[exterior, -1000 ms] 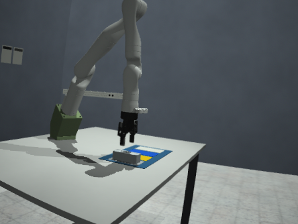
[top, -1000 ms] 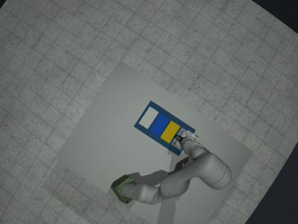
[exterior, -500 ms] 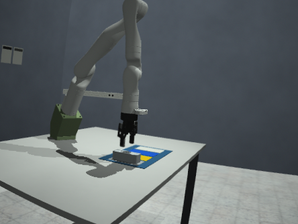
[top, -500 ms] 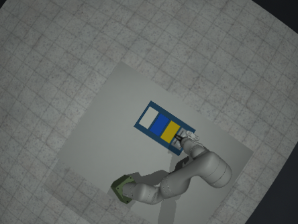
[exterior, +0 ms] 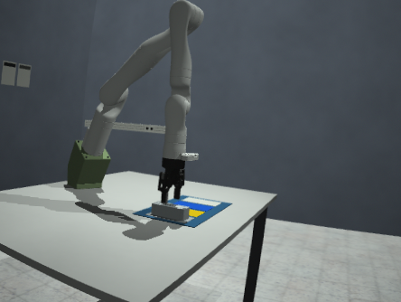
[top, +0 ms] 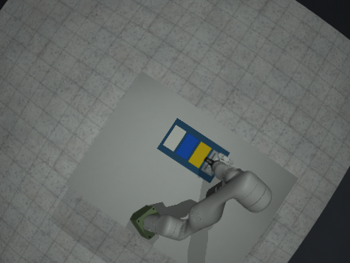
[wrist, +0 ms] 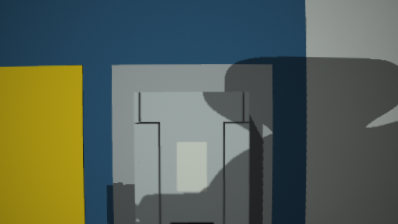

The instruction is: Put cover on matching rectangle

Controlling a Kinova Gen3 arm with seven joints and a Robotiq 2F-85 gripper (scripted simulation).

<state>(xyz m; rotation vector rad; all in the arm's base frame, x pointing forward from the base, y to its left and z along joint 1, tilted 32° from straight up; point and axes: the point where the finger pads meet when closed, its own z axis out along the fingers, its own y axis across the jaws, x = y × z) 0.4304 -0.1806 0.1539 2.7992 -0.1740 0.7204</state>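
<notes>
The cover is 40 mm below my hand. Also, from my hand: yellow rectangle: 20 mm ahead, 90 mm to the left, 60 mm below; dark blue mat: 70 mm ahead, 130 mm to the left, 60 mm below.
</notes>
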